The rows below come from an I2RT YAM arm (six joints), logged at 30 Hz.
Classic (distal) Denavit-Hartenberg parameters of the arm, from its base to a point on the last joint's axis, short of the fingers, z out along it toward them. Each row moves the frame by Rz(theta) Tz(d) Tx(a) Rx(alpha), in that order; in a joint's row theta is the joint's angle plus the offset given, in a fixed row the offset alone. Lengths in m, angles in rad.
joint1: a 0.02; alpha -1.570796; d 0.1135; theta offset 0
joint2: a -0.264; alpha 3.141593; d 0; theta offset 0
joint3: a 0.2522; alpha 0; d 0; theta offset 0.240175
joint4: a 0.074; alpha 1.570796; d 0; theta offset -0.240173
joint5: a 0; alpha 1.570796; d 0; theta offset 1.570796
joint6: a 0; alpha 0; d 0.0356; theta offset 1.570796
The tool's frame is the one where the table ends.
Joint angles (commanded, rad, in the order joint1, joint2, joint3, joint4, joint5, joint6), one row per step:
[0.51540, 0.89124, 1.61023, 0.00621, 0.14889, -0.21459]
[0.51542, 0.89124, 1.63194, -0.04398, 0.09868, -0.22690]
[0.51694, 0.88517, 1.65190, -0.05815, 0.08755, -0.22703]
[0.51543, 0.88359, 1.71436, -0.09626, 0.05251, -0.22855]
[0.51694, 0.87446, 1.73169, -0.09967, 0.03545, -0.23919]
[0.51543, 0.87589, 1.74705, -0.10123, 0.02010, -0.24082]
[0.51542, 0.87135, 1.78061, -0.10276, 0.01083, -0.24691]
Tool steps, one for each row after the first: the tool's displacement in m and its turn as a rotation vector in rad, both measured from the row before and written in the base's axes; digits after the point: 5 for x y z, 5 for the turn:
[-0.00289, 0.00040, 0.00088, -0.05135, 0.00538, 0.03009]
[-0.00682, -0.00329, 0.00358, -0.00049, -0.01390, 0.00993]
[-0.01453, -0.00692, 0.01011, -0.00838, -0.03444, 0.02380]
[-0.00855, -0.00407, 0.00346, -0.00571, -0.02921, 0.00682]
[-0.00352, -0.00145, 0.00281, -0.00417, -0.01654, 0.00845]
[-0.01099, -0.00585, 0.00616, 0.00852, -0.03709, 0.00221]

